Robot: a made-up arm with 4 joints. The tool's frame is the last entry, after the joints. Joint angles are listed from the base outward. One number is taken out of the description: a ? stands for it. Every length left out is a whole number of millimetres.
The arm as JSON. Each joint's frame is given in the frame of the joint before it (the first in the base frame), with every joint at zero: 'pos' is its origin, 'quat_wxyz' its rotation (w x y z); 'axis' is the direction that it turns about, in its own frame. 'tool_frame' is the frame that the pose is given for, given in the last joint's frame.
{
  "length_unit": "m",
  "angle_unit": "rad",
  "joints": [
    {
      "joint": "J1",
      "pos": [
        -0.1,
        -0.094,
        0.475
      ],
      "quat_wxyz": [
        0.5,
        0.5,
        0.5,
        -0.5
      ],
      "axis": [
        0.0,
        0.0,
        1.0
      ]
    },
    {
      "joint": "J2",
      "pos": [
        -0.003,
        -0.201,
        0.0
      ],
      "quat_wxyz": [
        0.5,
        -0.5,
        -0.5,
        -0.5
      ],
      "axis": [
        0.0,
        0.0,
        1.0
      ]
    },
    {
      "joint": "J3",
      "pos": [
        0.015,
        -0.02,
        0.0
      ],
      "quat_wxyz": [
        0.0,
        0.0,
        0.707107,
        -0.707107
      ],
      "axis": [
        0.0,
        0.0,
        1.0
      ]
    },
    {
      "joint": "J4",
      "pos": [
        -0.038,
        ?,
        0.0
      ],
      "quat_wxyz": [
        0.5,
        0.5,
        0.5,
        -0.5
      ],
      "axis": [
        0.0,
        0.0,
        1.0
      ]
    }
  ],
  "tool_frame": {
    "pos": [
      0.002,
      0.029,
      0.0
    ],
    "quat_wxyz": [
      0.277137,
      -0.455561,
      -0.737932,
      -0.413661
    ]
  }
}
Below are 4 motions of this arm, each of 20 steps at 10 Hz.
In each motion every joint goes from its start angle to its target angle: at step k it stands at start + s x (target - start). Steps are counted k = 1, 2, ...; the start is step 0. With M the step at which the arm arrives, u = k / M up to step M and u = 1 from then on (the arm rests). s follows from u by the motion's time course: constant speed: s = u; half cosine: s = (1 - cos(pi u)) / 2; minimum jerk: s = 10 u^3 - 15 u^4 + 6 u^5.
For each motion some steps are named. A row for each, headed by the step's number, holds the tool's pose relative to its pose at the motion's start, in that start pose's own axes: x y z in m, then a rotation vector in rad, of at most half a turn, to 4 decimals.
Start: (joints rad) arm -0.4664 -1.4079 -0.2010 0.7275
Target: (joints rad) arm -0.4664 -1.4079 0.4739 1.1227
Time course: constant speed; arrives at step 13
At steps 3, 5, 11, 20:
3: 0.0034 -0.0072 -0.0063 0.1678 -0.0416 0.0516
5: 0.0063 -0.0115 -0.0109 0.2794 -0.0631 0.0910
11: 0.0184 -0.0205 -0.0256 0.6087 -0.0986 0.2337
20: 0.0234 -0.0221 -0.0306 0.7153 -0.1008 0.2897

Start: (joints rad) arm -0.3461 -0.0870 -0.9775 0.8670
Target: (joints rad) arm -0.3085 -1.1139 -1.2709 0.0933
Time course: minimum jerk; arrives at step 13
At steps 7, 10, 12, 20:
7: -0.0321 0.0291 -0.0063 -0.7068 -0.5429 -0.0989
10: -0.0424 0.0443 -0.0236 -1.1462 -0.7759 -0.2583
12: -0.0435 0.0471 -0.0284 -1.2479 -0.8178 -0.3073
20: -0.0435 0.0473 -0.0286 -1.2530 -0.8198 -0.3099

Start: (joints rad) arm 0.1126 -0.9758 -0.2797 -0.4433
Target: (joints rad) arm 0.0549 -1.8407 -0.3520 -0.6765
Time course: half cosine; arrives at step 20
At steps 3, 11, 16, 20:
3: 0.0000 -0.0006 -0.0006 -0.0529 -0.0178 0.0208
11: 0.0002 -0.0057 -0.0062 -0.5677 -0.1804 0.2079
16: 0.0002 -0.0087 -0.0099 -0.8947 -0.2726 0.3110
20: 0.0002 -0.0096 -0.0109 -0.9913 -0.2979 0.3389

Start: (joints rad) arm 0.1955 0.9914 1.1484 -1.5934
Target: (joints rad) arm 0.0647 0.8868 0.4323 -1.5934
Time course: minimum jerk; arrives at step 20
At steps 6, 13, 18, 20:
6: 0.0006 -0.0095 -0.0020 0.0716 0.0121 0.1151
13: 0.0111 -0.0444 -0.0157 0.3215 0.0464 0.5476
18: 0.0184 -0.0563 -0.0232 0.4090 0.0554 0.7137
20: 0.0187 -0.0567 -0.0235 0.4122 0.0557 0.7200

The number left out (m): 0.051
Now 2 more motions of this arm.
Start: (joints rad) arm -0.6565 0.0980 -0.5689 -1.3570
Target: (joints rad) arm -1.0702 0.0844 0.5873 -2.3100
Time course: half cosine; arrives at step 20
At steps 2, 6, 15, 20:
2: -0.0012 0.0008 -0.0030 -0.0279 -0.0288 -0.0066
6: -0.0075 0.0062 -0.0265 -0.2384 -0.2292 -0.0683
15: 0.0161 0.0130 -0.1146 -0.9896 -0.6910 -0.4850
20: 0.0301 0.0104 -0.1308 -1.1451 -0.7228 -0.6207

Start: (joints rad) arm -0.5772 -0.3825 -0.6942 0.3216
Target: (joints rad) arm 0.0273 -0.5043 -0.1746 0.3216
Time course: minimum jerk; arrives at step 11
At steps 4, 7, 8, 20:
4: -0.0256 0.0273 -0.0029 0.0482 -0.1049 -0.1159
7: -0.0602 0.0885 -0.0066 0.0856 -0.3156 -0.3255
8: -0.0659 0.1059 -0.0072 0.0838 -0.3721 -0.3773
20: -0.0702 0.1239 -0.0076 0.0771 -0.4289 -0.4280

